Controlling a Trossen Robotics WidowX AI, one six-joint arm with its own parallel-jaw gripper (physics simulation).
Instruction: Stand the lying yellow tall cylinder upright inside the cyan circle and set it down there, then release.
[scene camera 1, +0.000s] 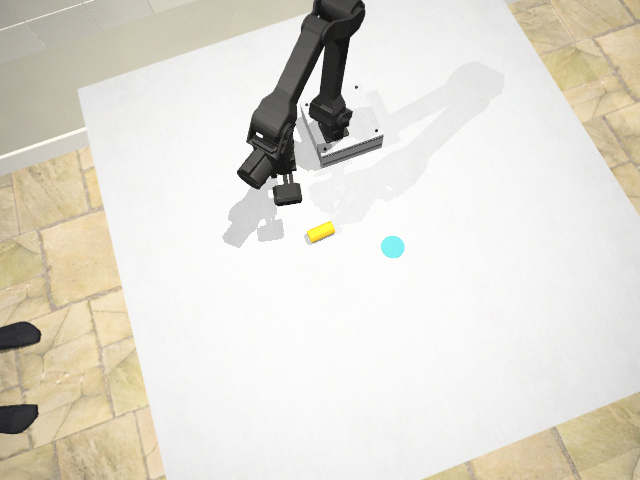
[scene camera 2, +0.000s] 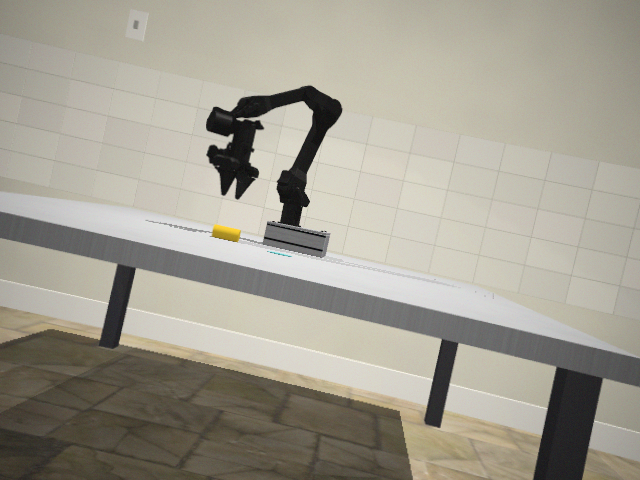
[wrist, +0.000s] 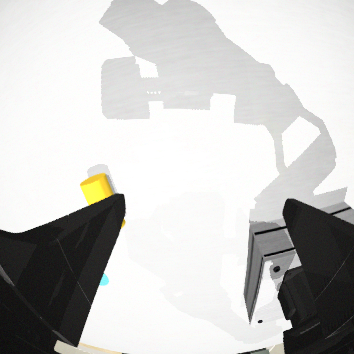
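Seen in the pictures: gripper, fingertip midpoint: (scene camera 1: 287, 181) (scene camera 2: 230, 197) (wrist: 208, 204); arm's base, link origin: (scene camera 1: 333, 129) (scene camera 2: 289, 225) (wrist: 302, 278).
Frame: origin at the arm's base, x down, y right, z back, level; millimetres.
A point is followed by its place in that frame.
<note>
The yellow cylinder (scene camera 1: 321, 231) @[z -238, x 38, y 129 mm] (scene camera 2: 226, 233) @[z -249, x 53, y 126 mm] (wrist: 95, 190) @[z -226, x 39, y 153 mm] lies on its side on the white table. In the wrist view the left finger hides part of it. The flat cyan circle (scene camera 1: 392, 246) @[z -335, x 68, y -26 mm] (scene camera 2: 279, 253) @[z -348, x 68, y -26 mm] lies apart from it, to its right in both scene views; a small part of it (wrist: 104, 279) @[z -316, x 69, y -36 mm] shows beside the left finger in the wrist view. My gripper (scene camera 2: 231, 196) @[z -113, x -40, y 164 mm] (wrist: 208, 204) @[z -113, x -40, y 164 mm] is open and empty, pointing down, well above the table. In scene camera 1 one finger (scene camera 1: 287, 194) @[z -190, x -142, y 181 mm] shows up and left of the cylinder; the other is hidden.
The arm's grey base block (scene camera 1: 353, 150) @[z -63, x 29, y -31 mm] (scene camera 2: 295, 238) @[z -63, x 33, y -32 mm] (wrist: 271, 242) @[z -43, x 28, y 57 mm] stands on the white table (scene camera 1: 310, 361) @[z -522, x 70, y 271 mm] (scene camera 2: 361, 294) @[z -856, x 72, y -216 mm], behind the cylinder and circle in scene camera 2. The arm's shadow falls across the table near the cylinder. A tiled wall is behind the table.
</note>
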